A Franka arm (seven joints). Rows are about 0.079 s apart.
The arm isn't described. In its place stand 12 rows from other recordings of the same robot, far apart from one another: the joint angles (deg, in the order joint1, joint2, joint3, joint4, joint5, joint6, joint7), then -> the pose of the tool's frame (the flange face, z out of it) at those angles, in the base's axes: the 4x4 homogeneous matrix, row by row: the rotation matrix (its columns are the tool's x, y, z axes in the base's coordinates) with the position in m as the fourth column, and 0 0 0 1 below.
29.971 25.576 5.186 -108.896 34.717 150.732 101.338 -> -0.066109 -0.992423 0.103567 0.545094; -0.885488 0.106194 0.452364 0.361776; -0.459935 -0.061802 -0.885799 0.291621; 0 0 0 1
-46.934 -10.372 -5.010 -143.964 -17.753 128.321 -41.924 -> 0.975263 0.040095 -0.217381 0.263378; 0.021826 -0.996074 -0.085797 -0.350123; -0.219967 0.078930 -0.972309 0.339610; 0 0 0 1
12.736 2.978 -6.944 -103.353 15.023 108.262 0.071 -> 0.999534 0.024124 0.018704 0.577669; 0.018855 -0.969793 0.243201 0.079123; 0.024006 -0.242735 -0.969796 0.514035; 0 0 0 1
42.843 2.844 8.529 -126.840 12.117 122.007 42.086 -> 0.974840 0.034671 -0.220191 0.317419; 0.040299 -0.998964 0.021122 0.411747; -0.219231 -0.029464 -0.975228 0.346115; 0 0 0 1
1.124 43.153 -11.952 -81.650 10.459 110.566 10.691 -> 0.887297 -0.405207 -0.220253 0.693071; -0.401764 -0.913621 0.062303 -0.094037; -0.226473 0.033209 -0.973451 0.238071; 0 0 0 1
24.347 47.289 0.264 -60.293 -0.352 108.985 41.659 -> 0.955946 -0.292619 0.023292 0.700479; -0.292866 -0.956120 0.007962 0.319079; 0.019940 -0.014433 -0.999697 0.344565; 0 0 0 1
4.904 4.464 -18.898 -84.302 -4.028 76.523 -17.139 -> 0.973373 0.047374 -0.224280 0.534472; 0.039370 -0.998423 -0.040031 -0.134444; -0.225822 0.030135 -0.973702 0.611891; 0 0 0 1
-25.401 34.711 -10.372 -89.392 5.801 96.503 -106.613 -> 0.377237 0.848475 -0.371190 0.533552; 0.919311 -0.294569 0.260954 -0.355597; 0.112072 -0.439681 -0.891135 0.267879; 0 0 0 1
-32.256 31.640 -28.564 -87.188 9.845 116.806 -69.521 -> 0.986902 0.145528 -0.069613 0.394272; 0.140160 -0.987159 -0.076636 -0.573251; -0.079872 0.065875 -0.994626 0.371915; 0 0 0 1
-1.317 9.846 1.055 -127.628 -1.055 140.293 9.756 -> 0.985783 -0.160641 0.049247 0.548827; -0.160399 -0.987012 -0.008857 -0.002568; 0.050030 0.000832 -0.998747 0.300478; 0 0 0 1
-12.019 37.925 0.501 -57.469 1.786 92.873 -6.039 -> 0.994331 -0.100166 -0.035668 0.718040; -0.098547 -0.994133 0.044595 -0.145178; -0.039925 -0.040827 -0.998368 0.466907; 0 0 0 1
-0.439 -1.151 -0.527 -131.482 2.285 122.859 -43.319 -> 0.750053 0.648670 -0.129024 0.495578; 0.657239 -0.752829 0.035854 -0.006678; -0.073875 -0.111692 -0.990993 0.347449; 0 0 0 1
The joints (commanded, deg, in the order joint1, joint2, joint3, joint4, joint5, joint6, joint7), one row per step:
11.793 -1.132 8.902 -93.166 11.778 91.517 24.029
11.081 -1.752 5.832 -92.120 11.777 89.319 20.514
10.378 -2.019 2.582 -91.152 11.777 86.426 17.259
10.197 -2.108 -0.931 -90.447 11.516 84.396 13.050
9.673 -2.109 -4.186 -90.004 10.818 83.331 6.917
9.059 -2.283 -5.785 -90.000 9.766 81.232 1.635
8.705 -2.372 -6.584 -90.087 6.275 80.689 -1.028
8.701 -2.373 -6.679 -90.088 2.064 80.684 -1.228
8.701 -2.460 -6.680 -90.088 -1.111 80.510 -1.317
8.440 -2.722 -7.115 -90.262 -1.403 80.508 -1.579
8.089 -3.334 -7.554 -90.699 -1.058 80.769 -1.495
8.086 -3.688 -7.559 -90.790 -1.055 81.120 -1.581
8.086 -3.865 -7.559 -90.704 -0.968 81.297 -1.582
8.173 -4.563 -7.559 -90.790 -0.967 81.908 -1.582
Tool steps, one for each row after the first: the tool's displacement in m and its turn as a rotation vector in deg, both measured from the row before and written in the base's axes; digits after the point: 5 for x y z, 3 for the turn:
0.00647 -0.03514 0.01133 0.122 -0.195 0.107
0.00469 -0.03685 0.00635 -0.056 0.952 -0.179
0.00408 -0.03491 0.00366 0.033 0.360 0.828
0.00422 -0.03654 0.00184 -0.049 -0.597 2.406
-0.00259 -0.02269 -0.00157 -0.546 0.899 3.300
-0.00039 -0.01792 -0.00165 -3.138 0.014 1.406
0.00038 -0.00970 -0.00069 -4.176 -0.161 -0.067
-0.00057 -0.00673 0.00048 -3.152 -0.024 -0.038
-0.00125 -0.00726 0.00097 -0.206 -0.084 -0.447
-0.00274 -0.00700 0.00234 0.442 -0.422 -0.851
-0.00118 -0.00032 0.00291 0.065 -0.609 0.082
-0.00057 0.00005 0.00250 0.114 -0.437 0.006
-0.00256 0.00027 0.00637 0.104 -1.216 0.092

